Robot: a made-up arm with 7 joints.
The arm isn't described. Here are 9 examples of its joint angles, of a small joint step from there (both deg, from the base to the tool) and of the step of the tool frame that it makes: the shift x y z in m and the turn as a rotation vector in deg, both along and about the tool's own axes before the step.
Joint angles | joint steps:
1: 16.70 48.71 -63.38 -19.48 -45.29 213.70 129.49 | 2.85 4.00 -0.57 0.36 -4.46 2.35 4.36
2: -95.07 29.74 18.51 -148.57 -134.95 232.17 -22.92 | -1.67 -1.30 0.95 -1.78 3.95 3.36 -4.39
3: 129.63 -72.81 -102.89 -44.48 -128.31 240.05 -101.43 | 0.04 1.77 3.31 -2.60 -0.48 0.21 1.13
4: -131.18 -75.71 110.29 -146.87 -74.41 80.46 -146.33 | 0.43 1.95 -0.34 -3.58 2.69 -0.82 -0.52
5: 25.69 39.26 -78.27 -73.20 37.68 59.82 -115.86 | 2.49 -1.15 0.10 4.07 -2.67 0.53 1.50
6: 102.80 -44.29 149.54 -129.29 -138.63 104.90 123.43 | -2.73 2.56 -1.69 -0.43 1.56 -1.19 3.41
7: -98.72 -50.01 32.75 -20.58 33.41 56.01 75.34 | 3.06 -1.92 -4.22 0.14 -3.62 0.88 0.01
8: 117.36 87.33 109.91 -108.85 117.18 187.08 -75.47 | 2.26 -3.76 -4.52 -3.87 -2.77 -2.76 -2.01
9: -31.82 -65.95 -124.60 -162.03 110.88 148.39 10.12 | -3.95 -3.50 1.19 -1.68 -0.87 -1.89 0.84
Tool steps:
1: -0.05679 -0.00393 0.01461 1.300 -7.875 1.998
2: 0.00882 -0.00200 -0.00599 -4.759 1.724 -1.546
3: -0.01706 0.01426 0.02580 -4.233 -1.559 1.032
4: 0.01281 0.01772 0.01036 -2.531 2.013 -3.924
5: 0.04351 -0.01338 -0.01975 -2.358 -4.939 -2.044
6: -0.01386 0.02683 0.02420 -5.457 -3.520 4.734
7: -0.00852 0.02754 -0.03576 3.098 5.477 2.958
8: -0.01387 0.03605 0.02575 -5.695 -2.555 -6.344
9: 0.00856 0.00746 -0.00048 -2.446 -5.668 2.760
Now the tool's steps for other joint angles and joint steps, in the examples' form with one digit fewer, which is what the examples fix.
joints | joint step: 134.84 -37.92 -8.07 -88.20 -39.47 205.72 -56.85 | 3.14 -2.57 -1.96 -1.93 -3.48 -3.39 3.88
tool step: -0.0108 0.0088 -0.0119 2.69 -1.18 2.92
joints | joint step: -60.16 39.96 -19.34 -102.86 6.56 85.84 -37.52 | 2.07 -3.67 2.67 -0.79 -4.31 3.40 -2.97
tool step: -0.0018 -0.0520 -0.0191 -8.20 1.29 -7.12
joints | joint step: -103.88 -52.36 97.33 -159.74 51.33 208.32 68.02 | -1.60 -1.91 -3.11 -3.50 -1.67 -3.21 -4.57
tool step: 0.0224 0.0150 0.0141 -6.12 3.65 -5.69
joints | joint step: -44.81 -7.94 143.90 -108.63 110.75 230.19 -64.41 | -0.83 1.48 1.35 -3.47 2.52 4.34 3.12
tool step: -0.0081 0.0123 -0.0041 -5.81 -1.58 3.13
